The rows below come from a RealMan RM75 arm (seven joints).
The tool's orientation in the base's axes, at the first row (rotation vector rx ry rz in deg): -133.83 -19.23 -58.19
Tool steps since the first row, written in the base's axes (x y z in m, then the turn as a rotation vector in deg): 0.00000 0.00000 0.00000 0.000 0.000 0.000; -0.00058 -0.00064 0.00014 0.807 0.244 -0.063; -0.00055 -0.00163 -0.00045 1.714 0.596 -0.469; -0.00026 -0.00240 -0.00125 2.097 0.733 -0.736; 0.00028 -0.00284 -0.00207 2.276 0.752 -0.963; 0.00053 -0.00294 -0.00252 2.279 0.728 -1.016; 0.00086 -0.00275 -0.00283 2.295 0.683 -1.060; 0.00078 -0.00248 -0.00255 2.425 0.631 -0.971; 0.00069 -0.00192 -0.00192 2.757 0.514 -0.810
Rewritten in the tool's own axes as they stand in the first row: 0.00000 0.00000 0.00000 0.000 0.000 0.000; -0.00030 0.00021 -0.00080 0.504 0.177 0.655; -0.00071 0.00126 -0.00103 0.826 0.446 1.622; -0.00110 0.00233 -0.00087 0.892 0.607 2.076; -0.00134 0.00324 -0.00036 0.848 0.759 2.319; -0.00150 0.00361 -0.00002 0.811 0.801 2.336; -0.00150 0.00372 0.00046 0.790 0.862 2.343; -0.00135 0.00336 0.00041 0.943 0.925 2.340; -0.00094 0.00262 0.00034 1.286 1.099 2.379
